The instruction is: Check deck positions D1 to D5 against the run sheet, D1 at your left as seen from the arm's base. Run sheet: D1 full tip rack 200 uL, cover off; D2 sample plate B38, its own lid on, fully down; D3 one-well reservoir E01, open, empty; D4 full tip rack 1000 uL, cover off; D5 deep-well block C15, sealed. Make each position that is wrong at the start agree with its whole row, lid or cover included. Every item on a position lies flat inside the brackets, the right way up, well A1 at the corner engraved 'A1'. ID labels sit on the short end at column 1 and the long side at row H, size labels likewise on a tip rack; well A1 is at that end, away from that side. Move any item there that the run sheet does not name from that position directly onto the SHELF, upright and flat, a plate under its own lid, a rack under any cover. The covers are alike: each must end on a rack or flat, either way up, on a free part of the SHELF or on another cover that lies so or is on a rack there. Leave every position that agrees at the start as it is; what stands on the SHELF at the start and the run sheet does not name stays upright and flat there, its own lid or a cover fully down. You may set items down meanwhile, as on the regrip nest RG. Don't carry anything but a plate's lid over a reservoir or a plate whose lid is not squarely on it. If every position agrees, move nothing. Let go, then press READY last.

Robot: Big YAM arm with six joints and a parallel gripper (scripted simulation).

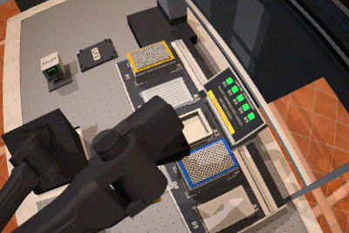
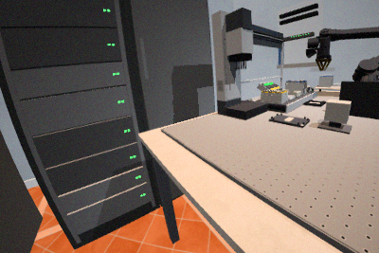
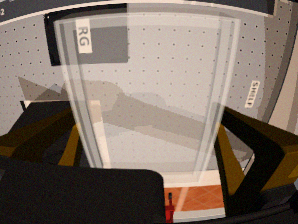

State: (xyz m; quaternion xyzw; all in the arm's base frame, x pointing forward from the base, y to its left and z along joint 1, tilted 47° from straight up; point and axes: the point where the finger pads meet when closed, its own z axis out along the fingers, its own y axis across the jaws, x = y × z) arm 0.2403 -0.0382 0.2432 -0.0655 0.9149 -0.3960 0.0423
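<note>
Now: the black regrip nest 11 cm to the left of my hand and 21 cm below it. From my hand the other things lie so: one-well reservoir 15 cm ahead, 14 cm to the left, 16 cm below; then sealed block 17 cm ahead, 11 cm to the right, 15 cm below; then blue-framed tip rack 17 cm ahead, 2 cm to the left, 10 cm below.
</note>
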